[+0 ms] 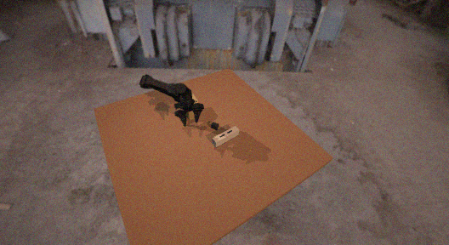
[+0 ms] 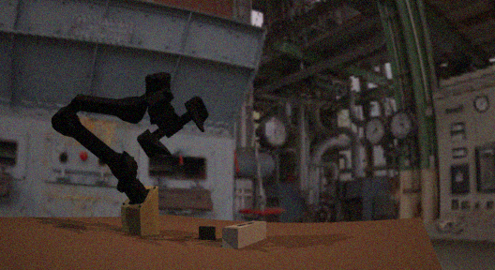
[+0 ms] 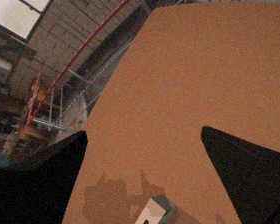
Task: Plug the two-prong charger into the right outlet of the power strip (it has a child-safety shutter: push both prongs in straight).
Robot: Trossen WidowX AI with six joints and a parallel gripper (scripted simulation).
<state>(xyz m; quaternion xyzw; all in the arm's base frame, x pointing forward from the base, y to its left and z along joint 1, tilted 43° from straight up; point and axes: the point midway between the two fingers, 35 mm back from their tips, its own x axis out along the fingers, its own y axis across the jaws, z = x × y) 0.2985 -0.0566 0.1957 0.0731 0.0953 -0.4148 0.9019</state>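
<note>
My gripper tip is now 260 mm to the right of the dark charger, 240 mm above it and 70 mm past it.
</note>
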